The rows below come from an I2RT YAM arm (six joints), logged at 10 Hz.
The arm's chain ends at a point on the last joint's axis. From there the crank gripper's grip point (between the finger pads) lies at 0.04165 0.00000 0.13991 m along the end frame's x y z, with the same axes.
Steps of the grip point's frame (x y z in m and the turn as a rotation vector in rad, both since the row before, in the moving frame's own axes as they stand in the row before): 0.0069, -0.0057, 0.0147, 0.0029, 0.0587, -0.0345; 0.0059, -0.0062, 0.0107, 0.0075, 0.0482, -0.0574; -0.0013, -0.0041, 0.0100, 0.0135, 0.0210, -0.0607; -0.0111, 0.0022, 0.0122, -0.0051, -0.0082, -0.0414; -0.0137, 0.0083, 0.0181, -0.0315, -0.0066, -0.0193
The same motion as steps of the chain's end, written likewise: -0.0012, -0.0037, 0.0174, 0.0029, 0.0587, -0.0345; -0.0007, -0.0026, 0.0129, 0.0075, 0.0482, -0.0574; -0.0041, 0.0004, 0.0109, 0.0135, 0.0210, -0.0607; -0.0099, 0.0032, 0.0119, -0.0051, -0.0082, -0.0414; -0.0128, 0.0047, 0.0179, -0.0315, -0.0066, -0.0193
